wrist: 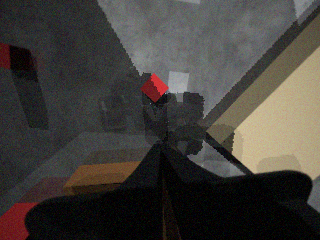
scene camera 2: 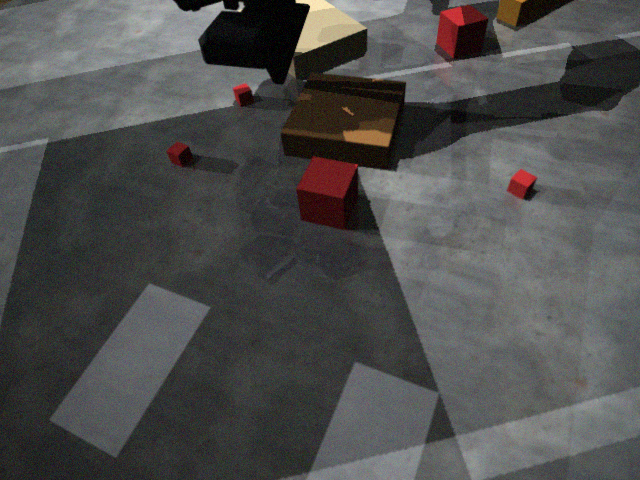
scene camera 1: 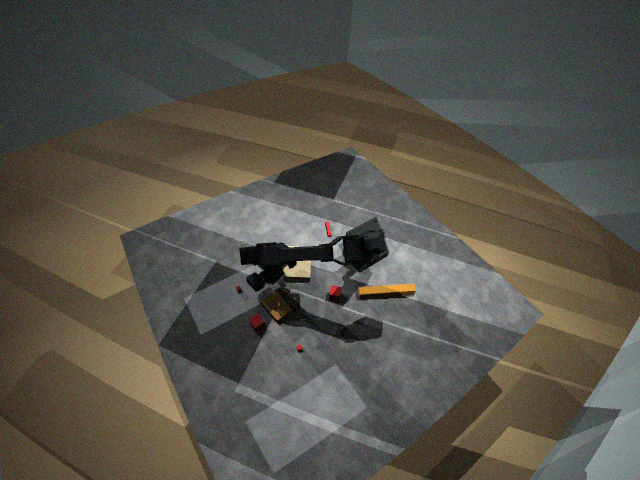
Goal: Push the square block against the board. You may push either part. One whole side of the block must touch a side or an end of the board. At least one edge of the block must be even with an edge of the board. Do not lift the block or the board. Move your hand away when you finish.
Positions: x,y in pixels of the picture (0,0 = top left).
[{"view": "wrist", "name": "my gripper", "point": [159,148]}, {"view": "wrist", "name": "cream slab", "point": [264,128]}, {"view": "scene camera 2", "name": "my gripper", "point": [279,82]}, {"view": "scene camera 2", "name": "square block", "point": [352,119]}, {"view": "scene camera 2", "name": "red cube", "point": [327,193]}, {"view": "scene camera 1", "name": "square block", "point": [280,303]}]
